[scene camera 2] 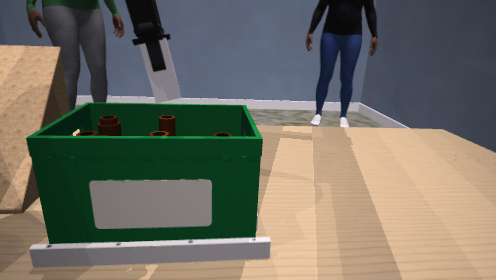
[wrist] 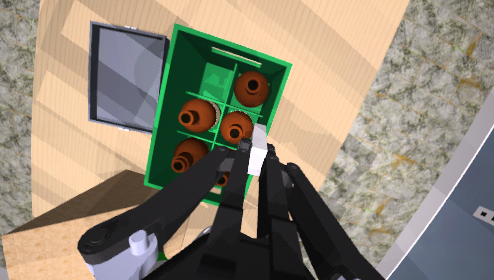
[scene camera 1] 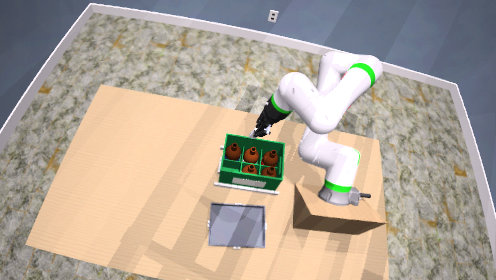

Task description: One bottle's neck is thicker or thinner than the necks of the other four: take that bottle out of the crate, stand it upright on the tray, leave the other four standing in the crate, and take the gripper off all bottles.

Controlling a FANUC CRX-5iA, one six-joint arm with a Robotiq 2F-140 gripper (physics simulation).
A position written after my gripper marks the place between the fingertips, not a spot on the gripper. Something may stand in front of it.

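Observation:
My gripper (scene camera 2: 168,99), which I also see in the wrist view as my gripper (wrist: 257,134), is shut. My gripper holds nothing. A crate compartment (wrist: 216,80) is there for me to see, and so is a grey tray (wrist: 125,69).

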